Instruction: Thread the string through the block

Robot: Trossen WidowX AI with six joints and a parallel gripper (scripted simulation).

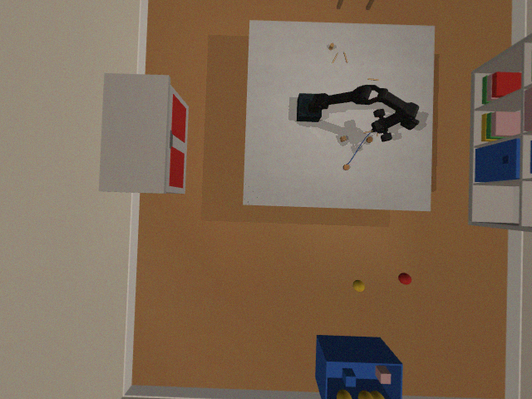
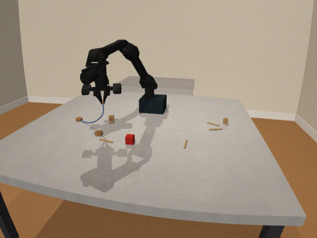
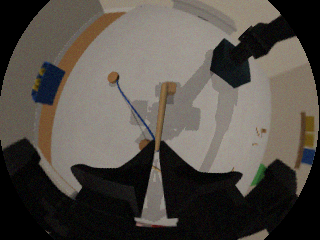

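Right now the wooden block is 13 cm behind my gripper tip and 12 cm below it. The rest, counted from my gripper tip: small wooden cylinder 18 cm behind, 64 cm to the left, 12 cm below; then red cube 12 cm ahead, 16 cm to the left, 12 cm below.
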